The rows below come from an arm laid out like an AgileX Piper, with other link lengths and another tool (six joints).
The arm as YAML. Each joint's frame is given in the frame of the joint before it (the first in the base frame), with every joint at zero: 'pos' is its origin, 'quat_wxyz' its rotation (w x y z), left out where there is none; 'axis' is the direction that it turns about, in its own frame. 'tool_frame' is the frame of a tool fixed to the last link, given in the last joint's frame.
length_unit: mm
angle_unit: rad
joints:
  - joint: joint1
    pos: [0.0, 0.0, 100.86]
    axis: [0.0, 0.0, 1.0]
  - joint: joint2
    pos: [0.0, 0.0, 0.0]
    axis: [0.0, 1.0, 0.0]
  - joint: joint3
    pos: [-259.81, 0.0, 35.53]
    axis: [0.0, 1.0, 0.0]
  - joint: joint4
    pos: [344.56, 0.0, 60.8]
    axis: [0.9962, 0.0, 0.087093]
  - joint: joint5
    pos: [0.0, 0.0, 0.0]
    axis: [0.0, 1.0, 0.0]
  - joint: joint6
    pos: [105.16, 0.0, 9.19]
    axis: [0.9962, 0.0, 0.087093]
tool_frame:
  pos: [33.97, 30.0, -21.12]
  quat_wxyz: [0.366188, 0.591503, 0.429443, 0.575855]
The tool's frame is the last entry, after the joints.
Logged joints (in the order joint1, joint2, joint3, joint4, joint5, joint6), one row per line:
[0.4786, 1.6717, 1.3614, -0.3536, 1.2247, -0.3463]
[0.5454, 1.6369, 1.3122, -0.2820, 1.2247, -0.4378]
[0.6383, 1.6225, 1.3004, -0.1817, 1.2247, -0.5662]
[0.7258, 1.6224, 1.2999, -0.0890, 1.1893, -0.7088]
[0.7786, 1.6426, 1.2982, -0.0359, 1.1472, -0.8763]
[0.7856, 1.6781, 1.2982, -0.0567, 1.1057, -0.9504]
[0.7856, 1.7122, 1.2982, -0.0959, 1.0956, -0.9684]
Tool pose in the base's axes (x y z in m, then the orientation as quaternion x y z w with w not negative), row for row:
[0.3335, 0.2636, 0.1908, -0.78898, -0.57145, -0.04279, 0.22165]
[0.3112, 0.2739, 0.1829, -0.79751, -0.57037, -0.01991, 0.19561]
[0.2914, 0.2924, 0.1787, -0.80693, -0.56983, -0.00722, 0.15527]
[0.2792, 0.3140, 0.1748, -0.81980, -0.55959, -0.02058, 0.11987]
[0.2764, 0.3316, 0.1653, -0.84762, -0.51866, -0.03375, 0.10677]
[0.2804, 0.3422, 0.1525, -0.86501, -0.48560, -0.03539, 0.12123]
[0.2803, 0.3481, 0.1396, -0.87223, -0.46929, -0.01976, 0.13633]
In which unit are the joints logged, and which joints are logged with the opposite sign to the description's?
The joints are logged in radians. Opposite sign: joint3, joint4, joint6.
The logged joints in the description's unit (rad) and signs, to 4 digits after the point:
[0.4786, 1.6717, -1.3614, 0.3536, 1.2247, 0.3463]
[0.5454, 1.6369, -1.3122, 0.2820, 1.2247, 0.4378]
[0.6383, 1.6225, -1.3004, 0.1817, 1.2247, 0.5662]
[0.7258, 1.6224, -1.2999, 0.0890, 1.1893, 0.7088]
[0.7786, 1.6426, -1.2982, 0.0359, 1.1472, 0.8763]
[0.7856, 1.6781, -1.2982, 0.0567, 1.1057, 0.9504]
[0.7856, 1.7122, -1.2982, 0.0959, 1.0956, 0.9684]

